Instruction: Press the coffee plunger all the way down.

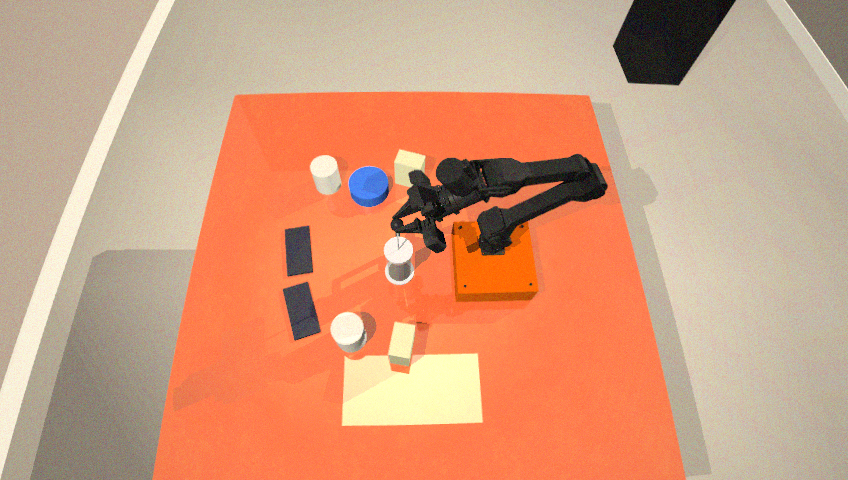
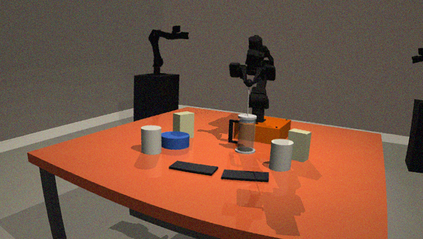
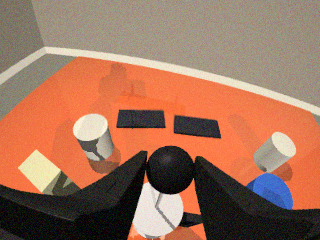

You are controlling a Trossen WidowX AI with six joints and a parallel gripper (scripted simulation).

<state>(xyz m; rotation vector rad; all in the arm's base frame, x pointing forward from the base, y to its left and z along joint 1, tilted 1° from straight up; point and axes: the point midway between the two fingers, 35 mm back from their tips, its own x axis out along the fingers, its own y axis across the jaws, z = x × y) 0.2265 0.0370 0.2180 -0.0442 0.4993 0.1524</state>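
Right now the coffee press is 10 mm behind my gripper tip, 20 mm to the right of it and 140 mm below it.
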